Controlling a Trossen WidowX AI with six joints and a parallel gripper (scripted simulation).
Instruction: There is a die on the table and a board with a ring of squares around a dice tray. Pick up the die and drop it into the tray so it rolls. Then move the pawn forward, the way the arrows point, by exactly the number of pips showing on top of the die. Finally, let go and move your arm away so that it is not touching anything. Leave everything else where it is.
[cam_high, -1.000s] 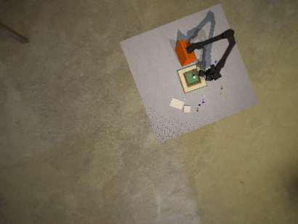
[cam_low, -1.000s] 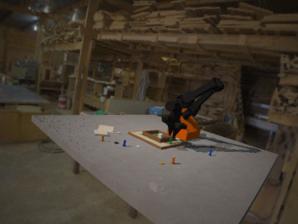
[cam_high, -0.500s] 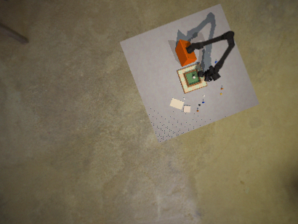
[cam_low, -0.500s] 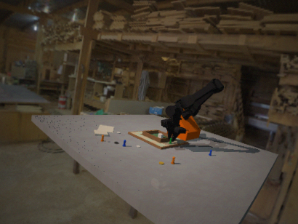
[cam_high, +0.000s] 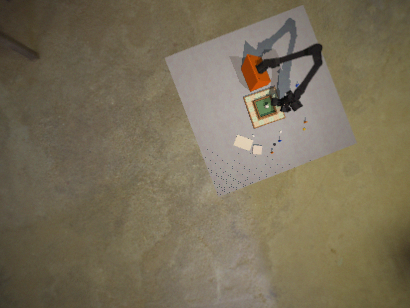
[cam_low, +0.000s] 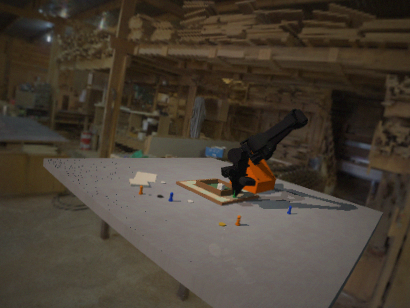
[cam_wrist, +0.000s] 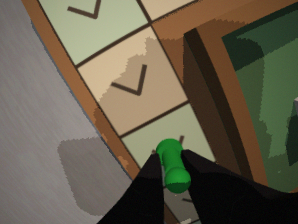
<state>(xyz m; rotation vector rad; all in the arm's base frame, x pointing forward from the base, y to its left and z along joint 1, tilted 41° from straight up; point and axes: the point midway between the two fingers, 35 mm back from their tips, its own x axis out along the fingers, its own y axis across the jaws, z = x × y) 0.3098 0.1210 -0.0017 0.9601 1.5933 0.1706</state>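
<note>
Now: the white die 100 mm to the right of my gripper tip and 30 mm behind it. Also, from my gripper tip: green pawn: 10 mm above.
</note>
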